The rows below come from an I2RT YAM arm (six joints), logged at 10 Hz.
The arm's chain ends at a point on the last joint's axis. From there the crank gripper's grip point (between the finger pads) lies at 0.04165 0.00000 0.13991 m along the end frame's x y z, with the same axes.
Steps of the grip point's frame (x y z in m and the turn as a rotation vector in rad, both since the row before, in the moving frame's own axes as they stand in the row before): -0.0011, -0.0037, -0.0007, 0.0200, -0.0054, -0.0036; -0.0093, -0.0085, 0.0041, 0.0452, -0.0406, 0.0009; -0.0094, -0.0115, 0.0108, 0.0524, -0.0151, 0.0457; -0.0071, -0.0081, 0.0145, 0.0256, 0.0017, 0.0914; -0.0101, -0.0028, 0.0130, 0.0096, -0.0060, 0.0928; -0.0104, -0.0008, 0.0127, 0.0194, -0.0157, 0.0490
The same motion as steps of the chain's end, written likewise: -0.0003, -0.0008, -0.0009, 0.0200, -0.0054, -0.0036; -0.0036, -0.0022, 0.0027, 0.0452, -0.0406, 0.0009; -0.0074, -0.0060, 0.0103, 0.0524, -0.0151, 0.0457; -0.0073, -0.0083, 0.0146, 0.0256, 0.0017, 0.0914; -0.0091, -0.0053, 0.0127, 0.0096, -0.0060, 0.0928; -0.0082, -0.0001, 0.0121, 0.0194, -0.0157, 0.0490
